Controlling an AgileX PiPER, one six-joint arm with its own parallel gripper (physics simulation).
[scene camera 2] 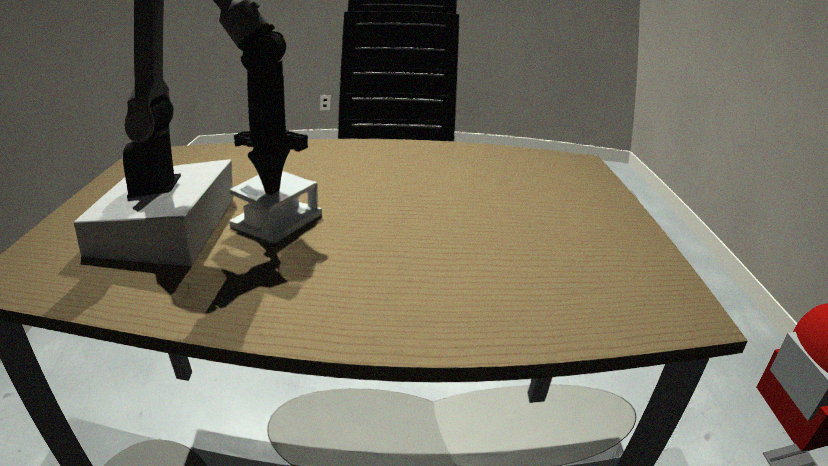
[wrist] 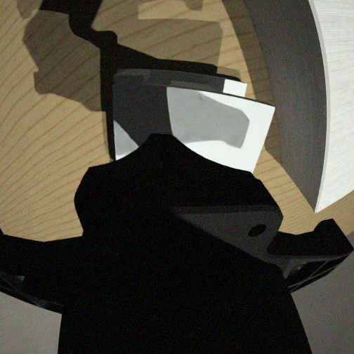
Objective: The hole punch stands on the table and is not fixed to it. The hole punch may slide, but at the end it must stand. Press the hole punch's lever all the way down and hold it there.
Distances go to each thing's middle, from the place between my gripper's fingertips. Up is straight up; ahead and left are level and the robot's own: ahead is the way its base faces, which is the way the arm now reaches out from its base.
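Scene:
My gripper is now 10 mm above the lever (scene camera 2: 291, 186) and 20 mm to the right of it.

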